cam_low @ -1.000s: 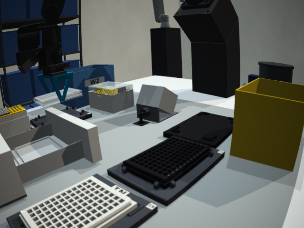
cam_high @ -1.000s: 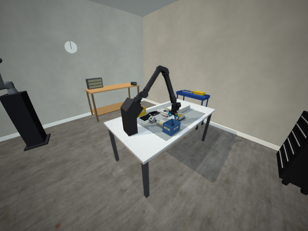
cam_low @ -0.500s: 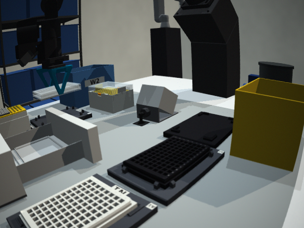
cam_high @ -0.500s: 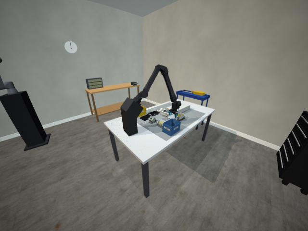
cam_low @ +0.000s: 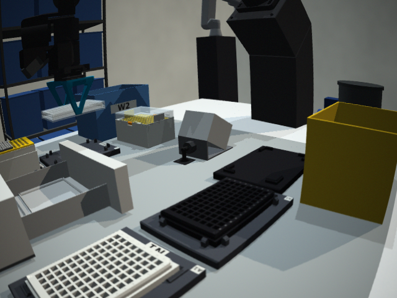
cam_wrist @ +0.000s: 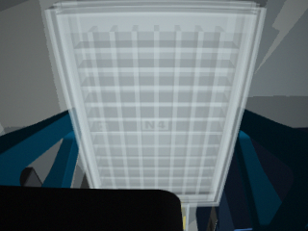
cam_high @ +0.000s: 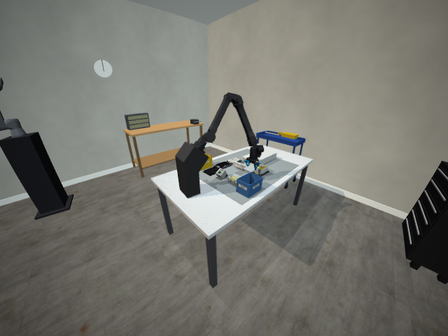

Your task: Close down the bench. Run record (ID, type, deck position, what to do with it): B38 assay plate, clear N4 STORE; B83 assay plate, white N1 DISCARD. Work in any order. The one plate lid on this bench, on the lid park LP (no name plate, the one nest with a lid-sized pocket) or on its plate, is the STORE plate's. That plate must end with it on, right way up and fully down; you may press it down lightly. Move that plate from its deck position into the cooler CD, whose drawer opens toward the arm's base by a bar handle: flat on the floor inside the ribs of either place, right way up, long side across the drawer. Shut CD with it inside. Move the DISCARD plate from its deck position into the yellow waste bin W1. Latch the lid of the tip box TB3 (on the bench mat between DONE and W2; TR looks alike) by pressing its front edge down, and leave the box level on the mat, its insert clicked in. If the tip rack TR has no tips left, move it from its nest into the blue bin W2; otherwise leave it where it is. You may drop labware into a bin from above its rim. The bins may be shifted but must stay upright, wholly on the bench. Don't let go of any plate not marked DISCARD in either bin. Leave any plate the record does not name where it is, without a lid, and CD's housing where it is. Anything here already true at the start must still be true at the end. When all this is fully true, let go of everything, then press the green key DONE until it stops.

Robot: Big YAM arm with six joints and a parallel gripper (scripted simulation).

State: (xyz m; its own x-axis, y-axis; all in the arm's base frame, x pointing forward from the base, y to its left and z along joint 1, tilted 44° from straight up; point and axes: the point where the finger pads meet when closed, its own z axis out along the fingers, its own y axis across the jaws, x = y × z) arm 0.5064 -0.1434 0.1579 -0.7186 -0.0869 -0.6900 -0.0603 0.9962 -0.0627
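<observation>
My hand is 14 cm short of the cooler drawer, 21 cm to the right of it and 8 cm above it. From my hand the other things lie so: tip rack TR: 16 cm ahead, 2 cm to the left, 5 cm below; clear plate lid: right at my hand; clear plate: right at my hand.
</observation>
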